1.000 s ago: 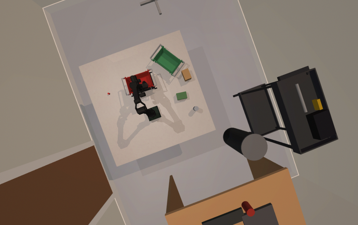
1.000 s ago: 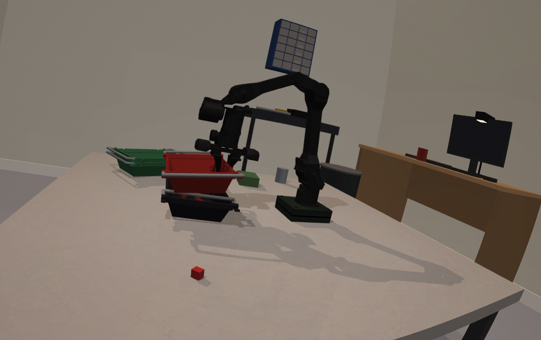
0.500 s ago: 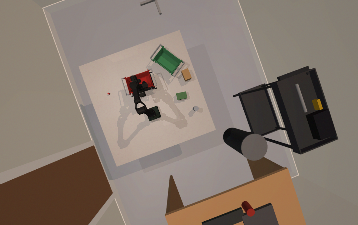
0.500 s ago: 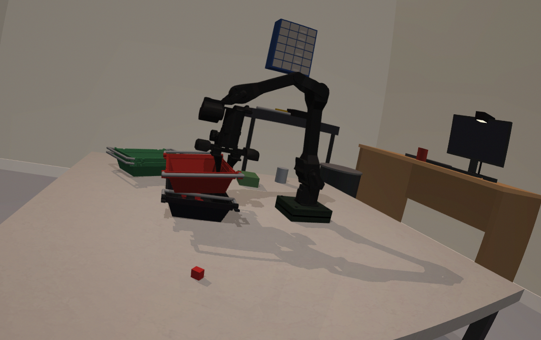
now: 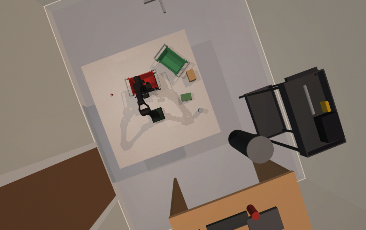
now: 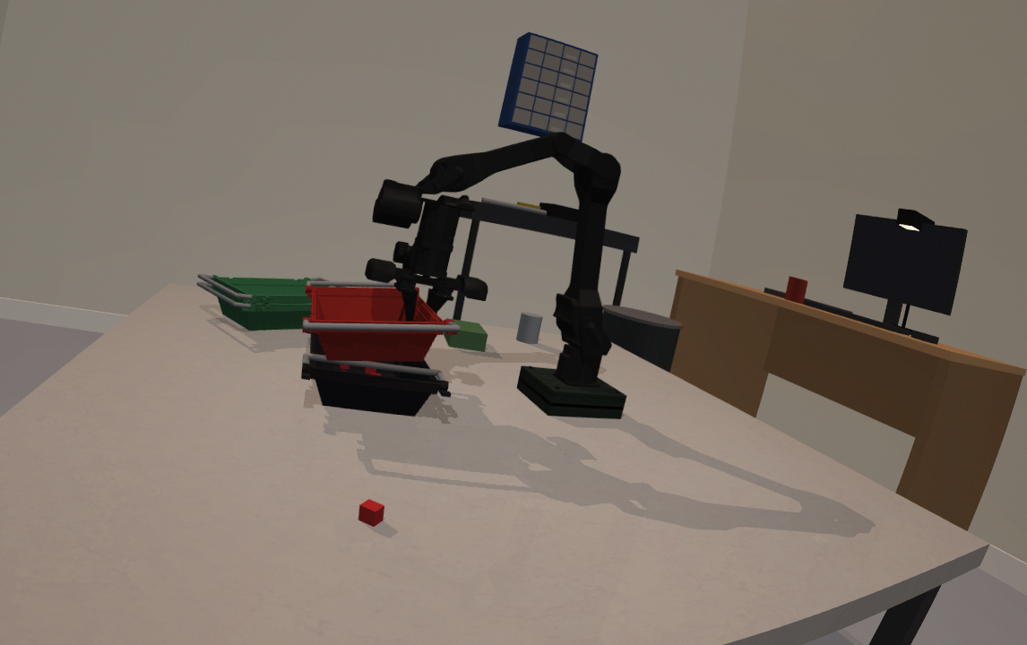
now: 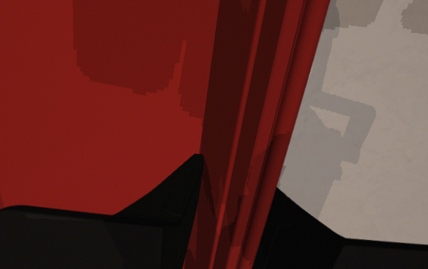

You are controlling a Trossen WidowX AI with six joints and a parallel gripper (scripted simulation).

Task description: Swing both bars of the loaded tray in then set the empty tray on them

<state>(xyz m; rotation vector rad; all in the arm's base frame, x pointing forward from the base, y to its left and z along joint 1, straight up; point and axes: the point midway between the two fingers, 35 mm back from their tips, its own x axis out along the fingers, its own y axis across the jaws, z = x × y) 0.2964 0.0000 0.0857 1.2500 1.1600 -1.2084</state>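
The red tray lies 80 mm ahead of my gripper tip and 20 mm above it. Round my gripper tip: tan box: 540 mm to the right, 60 mm below; then green box: 400 mm to the right, 220 mm behind, 70 mm below; then grey cylinder: 500 mm to the right, 420 mm behind, 60 mm below.
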